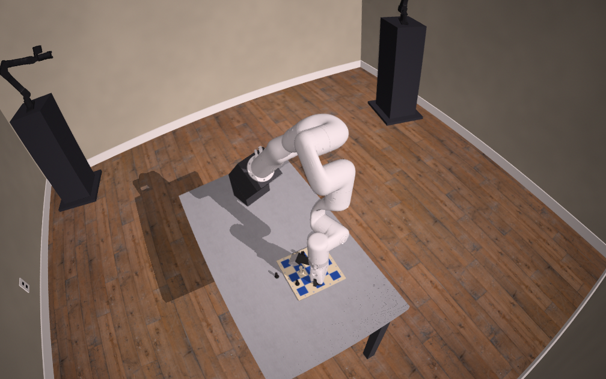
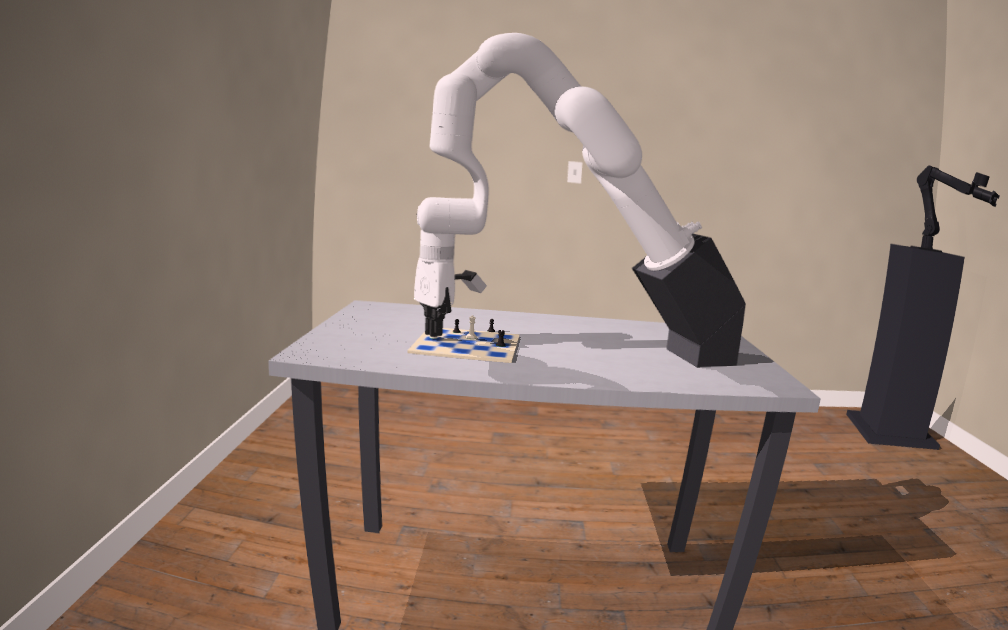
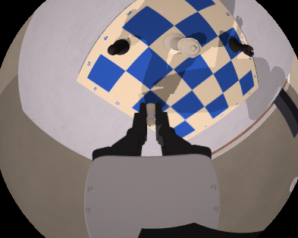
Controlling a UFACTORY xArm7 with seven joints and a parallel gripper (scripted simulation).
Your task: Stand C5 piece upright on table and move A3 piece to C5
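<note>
Right now the white pawn is 10 mm below my hand. Also, from my hand: tall white piece (70 mm behind, 50 mm to the right); then chessboard (80 mm behind, 10 mm to the right, 30 mm below).
</note>
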